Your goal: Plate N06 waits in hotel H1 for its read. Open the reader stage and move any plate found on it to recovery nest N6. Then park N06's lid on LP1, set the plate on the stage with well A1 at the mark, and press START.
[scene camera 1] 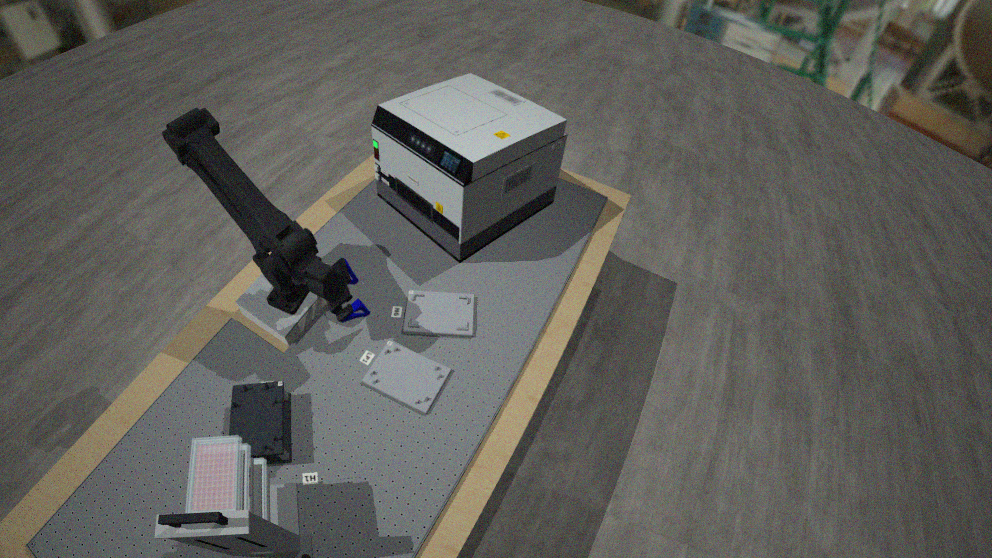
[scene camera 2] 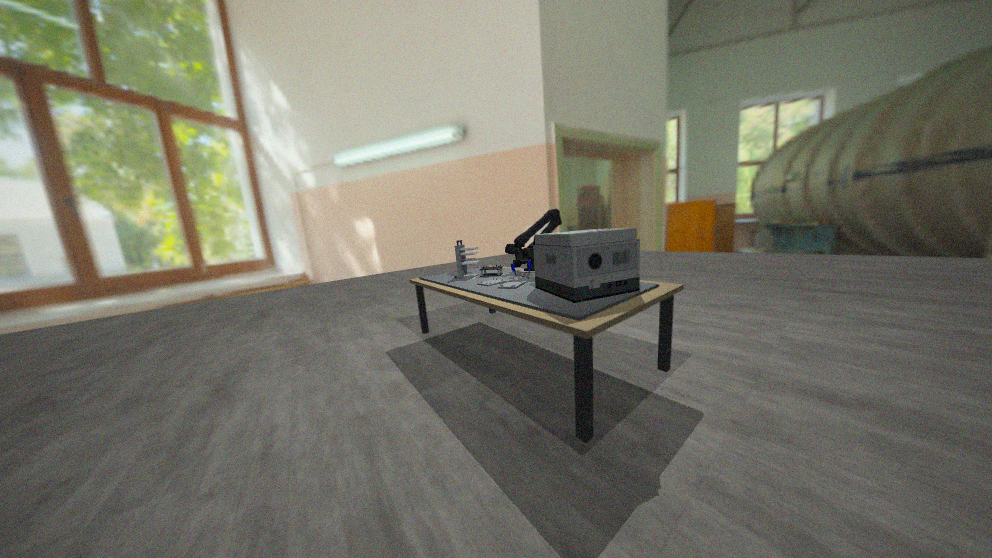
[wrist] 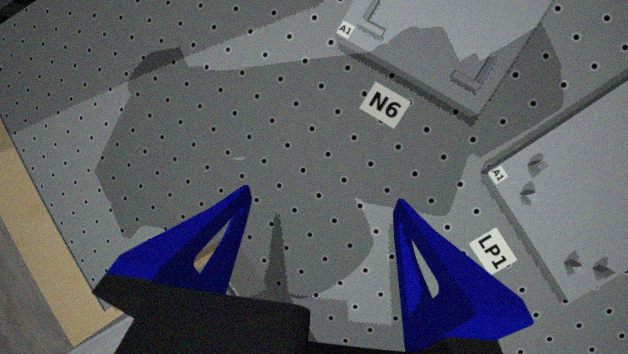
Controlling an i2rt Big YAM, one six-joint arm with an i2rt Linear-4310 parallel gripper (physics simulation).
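Places are measured from the arm's base along level axes (x left, y down, z back), in centimetres.
Pixels of known places: gripper, between the fingertips: (scene camera 1: 362, 297) (scene camera 2: 522, 273) (wrist: 321, 198); arm's base, origin of its link: (scene camera 1: 292, 291) (scene camera 2: 533, 269).
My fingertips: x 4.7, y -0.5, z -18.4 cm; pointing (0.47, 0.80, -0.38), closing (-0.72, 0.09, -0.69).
Ahead of a thing's pixels: the offset from my fingertips to its top centre. "*": to the spot under its first point.
The white reader {dz -8.5, dx +48.7, dy -26.8 cm} (scene camera 1: 423, 181) (scene camera 2: 586, 258) stands at the table's far end. A green light {* dz +15.9, dx +39.3, dy -15.6 cm} (scene camera 1: 375, 144) glows on its front; no stage sticks out. Recovery nest N6 {dz -17.9, dx +5.2, dy +2.6 cm} (scene camera 1: 440, 313) (wrist: 415, 45) is a bare pale plate with corner brackets. LP1 {dz -17.2, dx -13.4, dy +2.4 cm} (scene camera 1: 407, 376) (wrist: 575, 210) is a bare pale plate with small pegs. Hotel H1 (scene camera 1: 271, 535) (scene camera 2: 458, 260) stands at the near end in scene view 1, with a pink-welled plate {dz -1.9, dx -52.5, dy -18.9 cm} (scene camera 1: 215, 475) on top; its lower contents are partly hidden and no plate name is readable. My gripper (scene camera 1: 361, 297) (scene camera 2: 522, 271) (wrist: 321, 198) is open and empty, above the mat beside N6 and LP1.
A dark nest {dz +6.7, dx -37.7, dy -3.2 cm} (scene camera 1: 260, 419) (scene camera 2: 491, 269) stands on the mat between the arm base (scene camera 1: 260, 308) and the hotel. Label cards N6 {dz -7.8, dx +2.1, dy +4.3 cm} (scene camera 1: 396, 311) (wrist: 385, 105), LP1 {dz -6.7, dx -12.2, dy +4.3 cm} (scene camera 1: 366, 357) (wrist: 493, 251) and H1 {dz -7.8, dx -43.1, dy +4.3 cm} (scene camera 1: 310, 478) lie on the mat. A wooden edge (scene camera 1: 541, 388) (wrist: 37, 255) borders the table.
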